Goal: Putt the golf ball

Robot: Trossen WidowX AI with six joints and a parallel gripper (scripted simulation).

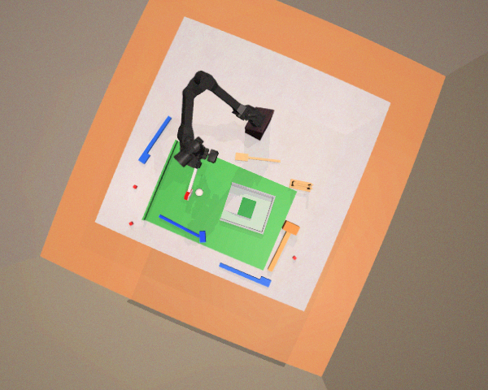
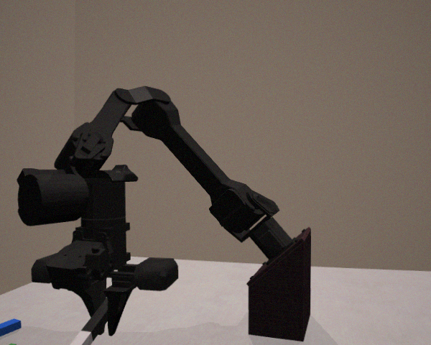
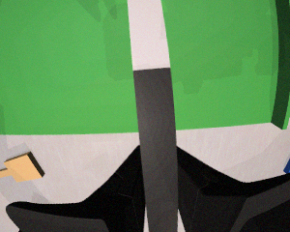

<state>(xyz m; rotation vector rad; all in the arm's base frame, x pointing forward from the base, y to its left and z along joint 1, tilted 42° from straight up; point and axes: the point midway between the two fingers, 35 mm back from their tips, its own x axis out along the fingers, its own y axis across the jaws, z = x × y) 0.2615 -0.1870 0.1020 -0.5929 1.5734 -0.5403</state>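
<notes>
My gripper tip is 120 mm short of the red putter and 10 mm to the right of it. Round my gripper tip: green mat (220 mm ahead, 190 mm to the left, 70 mm below); white golf ball (190 mm ahead, 60 mm to the left, 50 mm below); orange stand (70 mm behind, 550 mm to the left, 40 mm below).
</notes>
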